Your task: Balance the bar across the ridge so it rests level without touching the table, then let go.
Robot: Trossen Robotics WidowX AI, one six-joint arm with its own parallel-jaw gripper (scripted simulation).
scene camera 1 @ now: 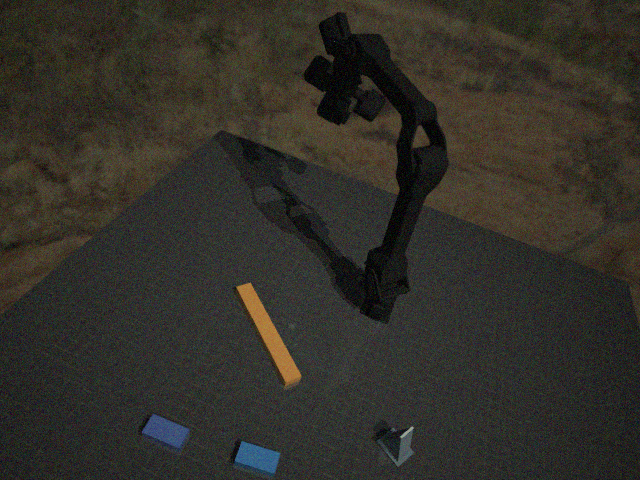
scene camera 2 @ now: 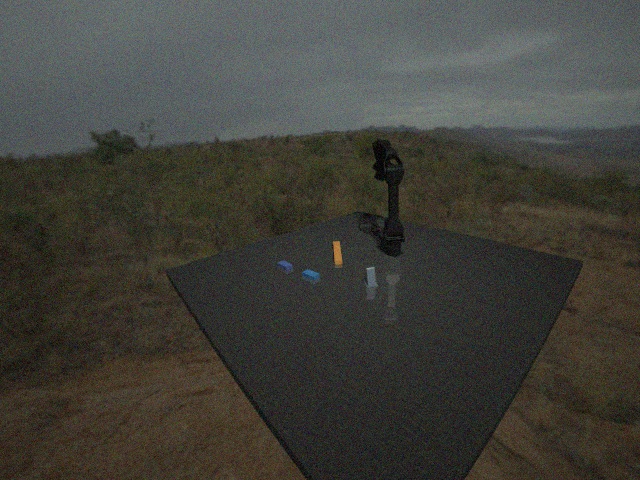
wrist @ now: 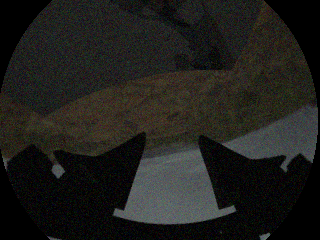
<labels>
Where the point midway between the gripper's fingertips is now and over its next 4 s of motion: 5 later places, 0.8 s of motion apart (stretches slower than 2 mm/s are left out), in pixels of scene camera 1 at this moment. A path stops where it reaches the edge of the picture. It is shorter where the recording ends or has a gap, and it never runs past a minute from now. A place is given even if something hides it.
My gripper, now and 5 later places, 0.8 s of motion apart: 343,101; 287,132; 248,180; 238,238; 260,301; 273,333
</labels>
